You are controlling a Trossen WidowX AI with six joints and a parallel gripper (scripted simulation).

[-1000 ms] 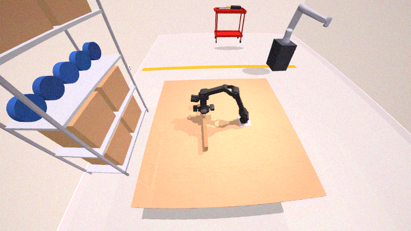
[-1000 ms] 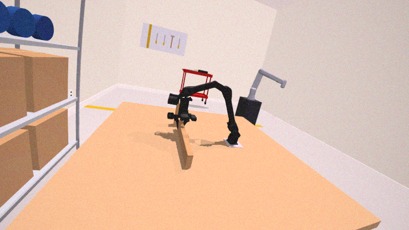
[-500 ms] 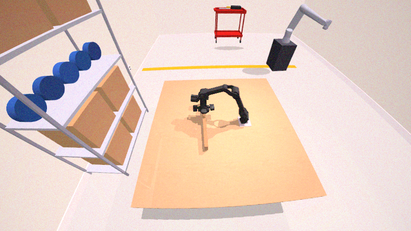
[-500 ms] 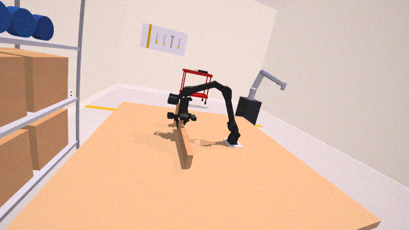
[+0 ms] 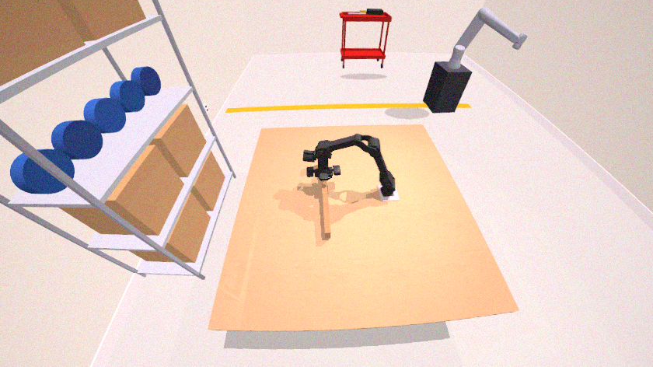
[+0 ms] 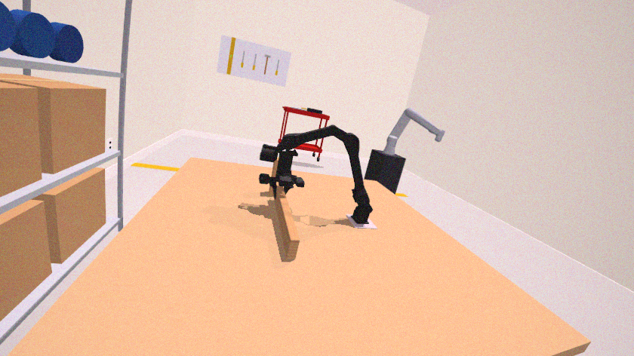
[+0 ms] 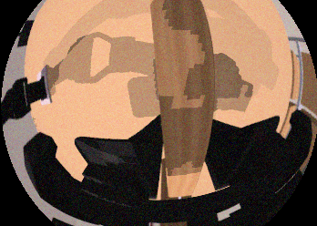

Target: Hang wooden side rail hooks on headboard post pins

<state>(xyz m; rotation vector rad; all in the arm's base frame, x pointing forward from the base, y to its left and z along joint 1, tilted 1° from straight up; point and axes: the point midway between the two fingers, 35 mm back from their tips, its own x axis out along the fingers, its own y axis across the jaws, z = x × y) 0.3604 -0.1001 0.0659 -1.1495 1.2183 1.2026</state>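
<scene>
Now: the wooden headboard post 1 cm behind my gripper tip, 15 cm to the right of it and 4 cm above it.
</scene>
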